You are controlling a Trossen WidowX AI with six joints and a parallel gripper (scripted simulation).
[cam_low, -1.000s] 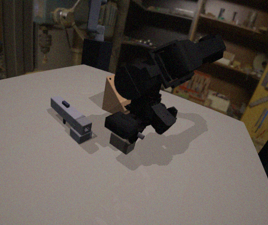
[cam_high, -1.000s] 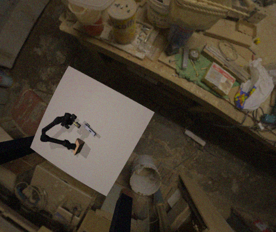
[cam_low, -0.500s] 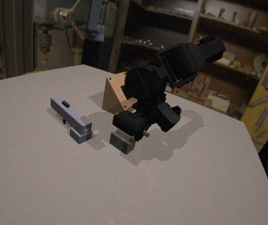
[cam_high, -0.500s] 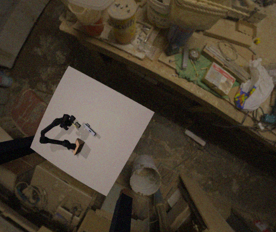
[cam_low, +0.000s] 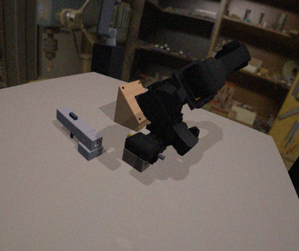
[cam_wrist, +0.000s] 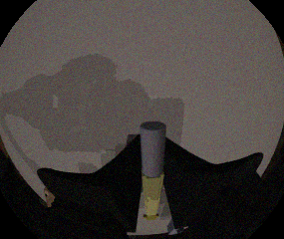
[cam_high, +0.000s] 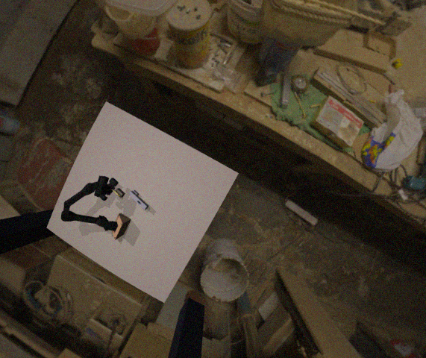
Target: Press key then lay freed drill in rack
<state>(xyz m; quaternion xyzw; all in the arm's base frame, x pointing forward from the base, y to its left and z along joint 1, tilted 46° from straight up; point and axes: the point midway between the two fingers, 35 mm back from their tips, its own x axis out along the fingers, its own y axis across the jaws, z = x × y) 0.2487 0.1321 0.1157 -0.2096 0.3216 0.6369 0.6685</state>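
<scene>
Right now the drill is 10 mm behind my gripper tip, 40 mm to the right of it and 30 mm above it. The rest, counted from my gripper tip: grey housing (30 mm ahead, 230 mm to the right, 10 mm above); dark key (30 mm ahead, 250 mm to the right, 20 mm above).
</scene>
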